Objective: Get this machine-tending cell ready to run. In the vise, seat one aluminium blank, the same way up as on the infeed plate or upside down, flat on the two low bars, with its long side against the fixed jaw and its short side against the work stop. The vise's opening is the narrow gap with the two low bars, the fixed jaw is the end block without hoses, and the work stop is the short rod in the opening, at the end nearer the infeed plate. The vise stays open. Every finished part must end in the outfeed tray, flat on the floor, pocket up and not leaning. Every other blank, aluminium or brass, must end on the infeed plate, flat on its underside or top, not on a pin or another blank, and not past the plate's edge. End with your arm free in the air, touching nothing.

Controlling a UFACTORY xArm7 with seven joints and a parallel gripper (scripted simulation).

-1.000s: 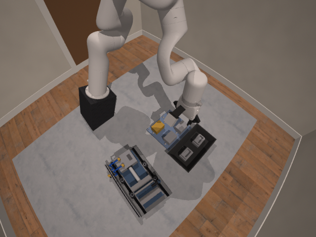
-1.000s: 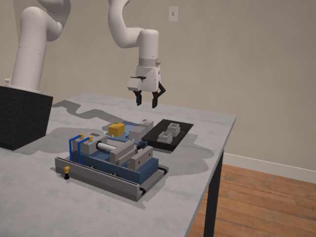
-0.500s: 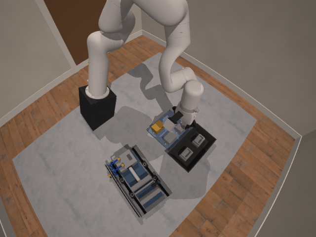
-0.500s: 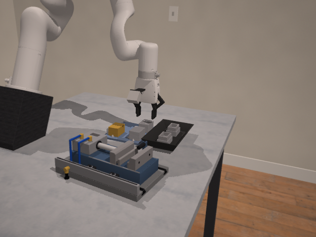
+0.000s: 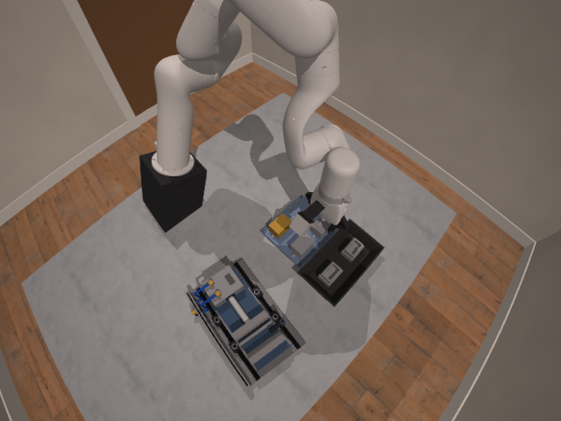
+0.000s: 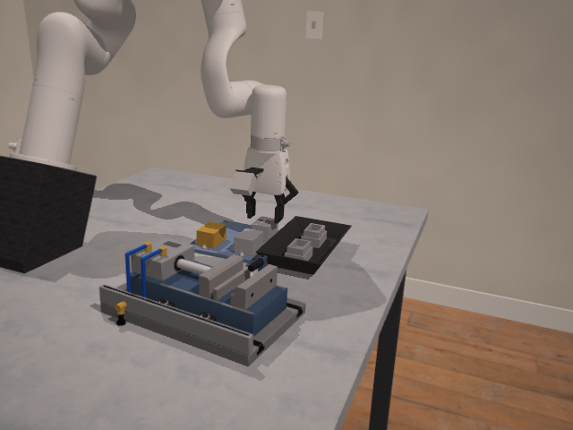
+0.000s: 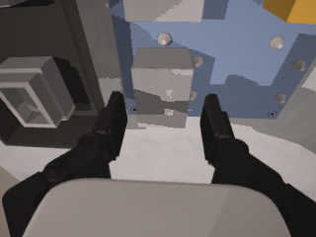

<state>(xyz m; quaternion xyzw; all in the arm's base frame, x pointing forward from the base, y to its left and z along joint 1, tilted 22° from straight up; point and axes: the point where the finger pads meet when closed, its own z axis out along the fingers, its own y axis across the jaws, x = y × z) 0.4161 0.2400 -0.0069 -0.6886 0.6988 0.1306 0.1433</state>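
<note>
Now: hand 20 mm short of the piston rod, 350 mm to the left of it and 10 mm below it. Round my hand: grey rail: 20 mm ahead, 450 mm to the right, 30 mm below; then vise bed: 40 mm ahead, 350 mm to the right, 30 mm below; then brass blank: 90 mm behind, 90 mm to the right, 40 mm below.
</note>
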